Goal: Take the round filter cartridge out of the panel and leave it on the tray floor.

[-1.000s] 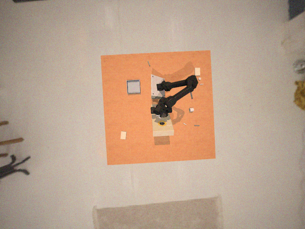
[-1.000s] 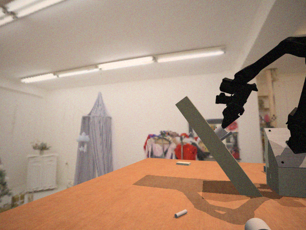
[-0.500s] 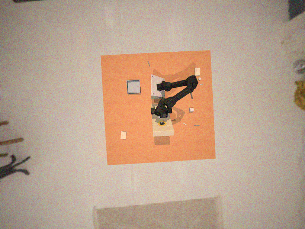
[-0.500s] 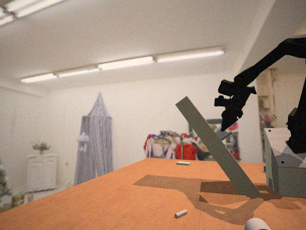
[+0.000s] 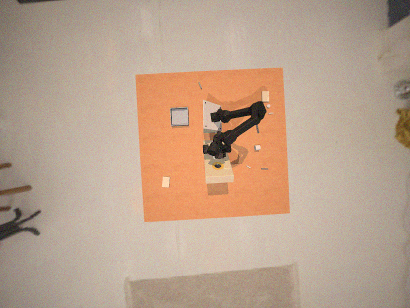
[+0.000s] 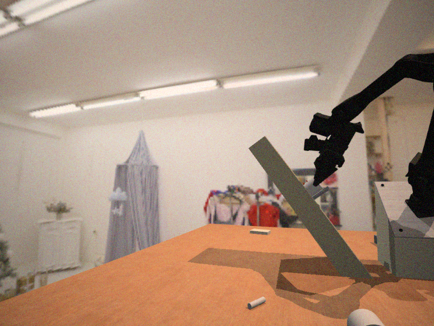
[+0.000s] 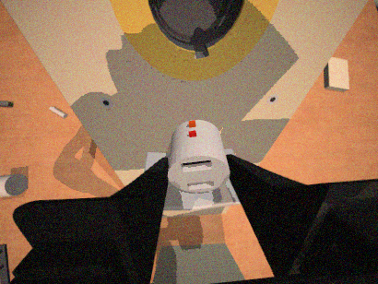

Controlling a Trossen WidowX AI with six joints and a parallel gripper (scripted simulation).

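The blue-rimmed tray is 370 mm behind my gripper tip, 240 mm to the right of it and 220 mm below it. Round my gripper tip: round filter cartridge (right at my gripper tip).
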